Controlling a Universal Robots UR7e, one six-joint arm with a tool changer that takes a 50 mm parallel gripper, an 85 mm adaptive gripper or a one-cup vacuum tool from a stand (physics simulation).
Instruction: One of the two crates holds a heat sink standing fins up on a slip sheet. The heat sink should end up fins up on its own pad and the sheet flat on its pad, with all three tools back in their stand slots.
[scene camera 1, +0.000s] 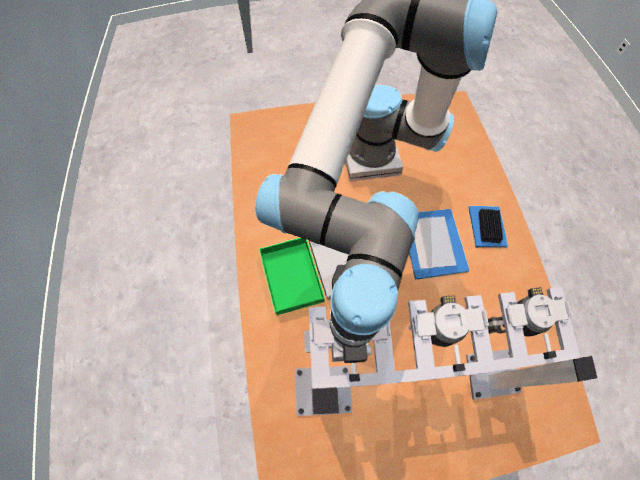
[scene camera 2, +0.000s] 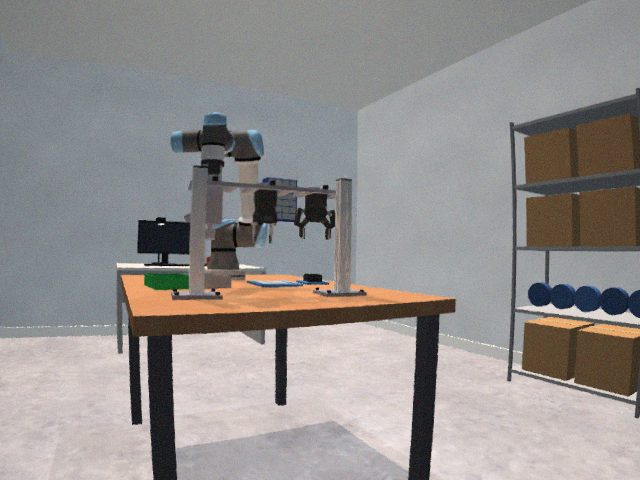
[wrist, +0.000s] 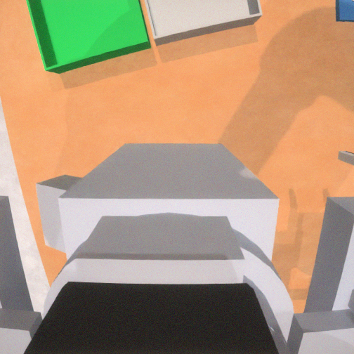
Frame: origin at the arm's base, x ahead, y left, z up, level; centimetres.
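Where they show: end effector, tool point: (scene camera 2: 211, 180); arm's base, origin of the base link: (scene camera 1: 372, 149) (scene camera 2: 223, 269).
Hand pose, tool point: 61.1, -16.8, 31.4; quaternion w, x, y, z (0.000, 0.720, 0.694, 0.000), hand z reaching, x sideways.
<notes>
Things, the pixels of their centre, and the offset from my tool point, as dx, dy, dz. "*": a spot on its surface instead.
- black heat sink, body centre: (scene camera 1: 490, 225) (scene camera 2: 312, 277) -31.9, +50.0, -33.5
- pale slip sheet, body centre: (scene camera 1: 433, 241) (scene camera 2: 272, 282) -28.7, +30.7, -34.9
- larger blue pad, surface spot: (scene camera 1: 460, 253) * -24.3, +38.4, -35.0
- white-bodied vacuum tool, body centre: (scene camera 1: 341, 336) (scene camera 2: 207, 208) -0.3, -1.0, -9.3
- green crate, body centre: (scene camera 1: 291, 275) (scene camera 2: 168, 281) -22.0, -11.3, -33.9
- light grey crate, body centre: (scene camera 1: 340, 261) (scene camera 2: 205, 280) -24.9, +2.7, -33.9
The black heat sink (scene camera 1: 490, 225) (scene camera 2: 312, 277) stands fins up on its small blue pad (scene camera 1: 474, 227). The pale slip sheet (scene camera 1: 439, 242) lies flat on the larger blue pad (scene camera 1: 460, 253). My arm's wrist is at the left stand slot, over the white-bodied vacuum tool (scene camera 2: 214, 204) (wrist: 170, 175). Its cup is hidden; no part hangs from it. I cannot tell whether it is still coupled. The 50 mm gripper (scene camera 1: 451, 322) (scene camera 2: 265, 206) hangs in the middle slot, and the 85 mm gripper (scene camera 1: 540, 312) (scene camera 2: 315, 232) hangs in the right slot, fingers apart.
The green crate (scene camera 1: 292, 276) (scene camera 2: 165, 281) (wrist: 100, 30) and the light grey crate (scene camera 1: 328, 260) (wrist: 205, 10) stand side by side behind the left slot. The stand (scene camera 1: 403, 376) (scene camera 2: 342, 237) spans the table's front. A shelf unit (scene camera 2: 511, 248) stands at the right wall.
</notes>
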